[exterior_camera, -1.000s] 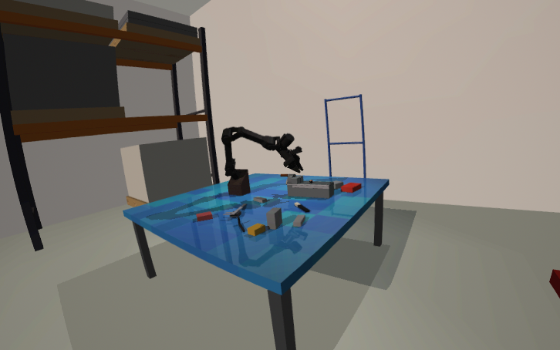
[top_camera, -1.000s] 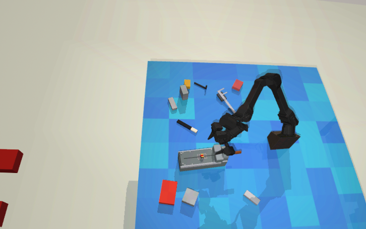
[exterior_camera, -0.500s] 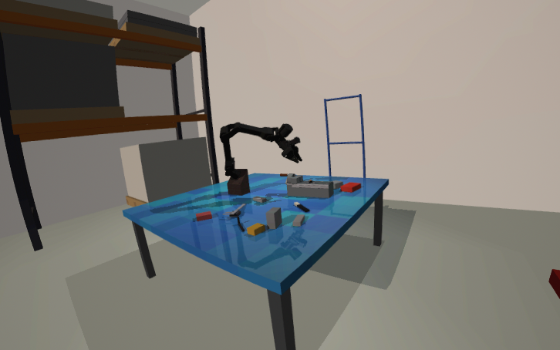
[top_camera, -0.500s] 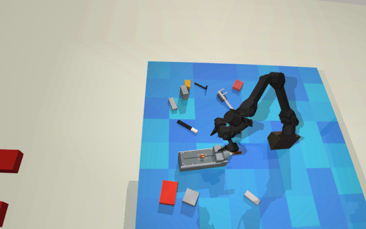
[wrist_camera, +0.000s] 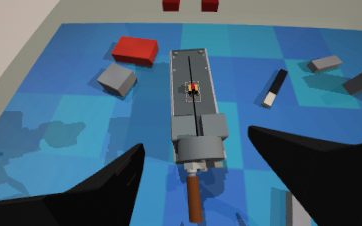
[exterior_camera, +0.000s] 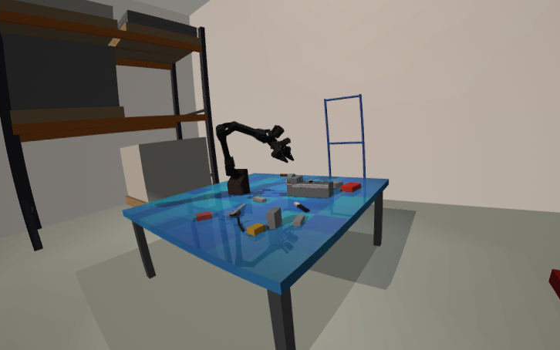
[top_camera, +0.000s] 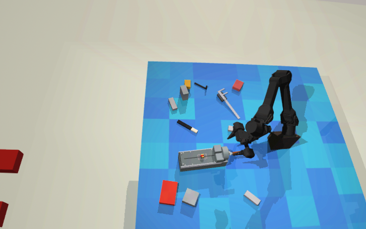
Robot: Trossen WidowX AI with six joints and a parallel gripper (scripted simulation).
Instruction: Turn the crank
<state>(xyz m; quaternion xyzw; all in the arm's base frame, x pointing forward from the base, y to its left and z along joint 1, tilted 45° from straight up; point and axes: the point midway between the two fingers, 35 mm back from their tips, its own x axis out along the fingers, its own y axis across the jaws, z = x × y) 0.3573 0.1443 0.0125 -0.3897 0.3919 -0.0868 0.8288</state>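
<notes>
My gripper tip is 60 mm past the brown crank handle and 90 mm above it. Also, from my gripper tip: red block (190 mm behind, 540 mm to the right, 190 mm below); red pointer (130 mm ahead, 10 mm to the right, 120 mm below); black key (50 mm ahead, 540 mm to the right, 190 mm below).
</notes>
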